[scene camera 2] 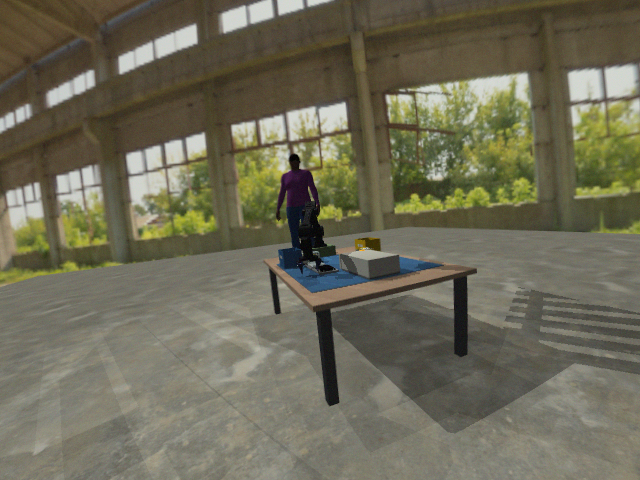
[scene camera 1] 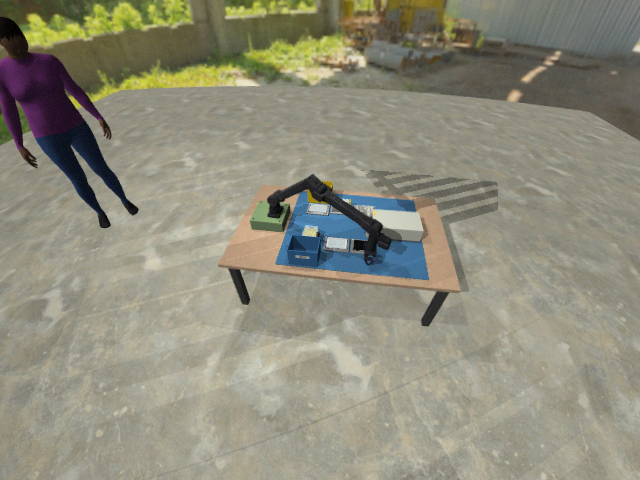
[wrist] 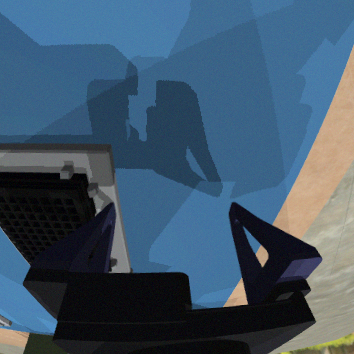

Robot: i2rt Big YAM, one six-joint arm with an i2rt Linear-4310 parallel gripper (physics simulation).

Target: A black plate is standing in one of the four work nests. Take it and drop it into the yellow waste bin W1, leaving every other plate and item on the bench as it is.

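Frame: origin at the arm's base, x left, y down, z back, level; centimetres.
Where they show: gripper, fingertip midpoint: [scene camera 2: 310, 272] [scene camera 1: 367, 259] [wrist: 173, 207]; arm's base at its link origin: [scene camera 2: 319, 246] [scene camera 1: 275, 212].
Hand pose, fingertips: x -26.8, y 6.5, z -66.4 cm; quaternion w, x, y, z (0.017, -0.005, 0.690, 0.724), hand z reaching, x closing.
Each offset is from my fingertips to the top centre of the thing. "spot": to the spot under its first point.
The black plate @(dz +3.3, dx +10.5, dy -1.4 cm) [scene camera 1: 358, 245] [scene camera 2: 326, 268] [wrist: 42, 210] is a dark gridded block sitting in a light grey work nest @(spot: dz -4.1, dx +10.2, dy +0.0 cm) [wrist: 30, 159] on the blue mat. In the wrist view it is at the left, cut off by the picture edge. My gripper [scene camera 1: 370, 260] [scene camera 2: 309, 270] [wrist: 173, 207] is open, with nothing between its fingers. It is above the mat beside the nest, towards the near table edge in scene camera 1. In the wrist view the left finger overlaps the nest's side. The yellow waste bin @(dz +40.6, dx +59.5, dy -10.8 cm) [scene camera 1: 313, 197] [scene camera 2: 374, 241] stands at the far side, partly behind the arm in scene camera 1.
A blue bin @(dz +38.6, dx -4.2, dy -10.8 cm) [scene camera 1: 303, 255] [scene camera 2: 288, 257] stands near the front edge. A nest with a white plate @(spot: dz +20.3, dx +9.8, dy -1.4 cm) [scene camera 1: 337, 242] is between it and the black plate. A large pale box @(dz -17.0, dx +30.8, dy -9.4 cm) [scene camera 1: 405, 226] [scene camera 2: 379, 266] stands behind the gripper. Another white plate @(dz +39.3, dx +44.3, dy -0.8 cm) [scene camera 1: 317, 208] and a pale yellow item @(dz +38.6, dx +11.1, dy -6.2 cm) [scene camera 1: 310, 230] are nearby.
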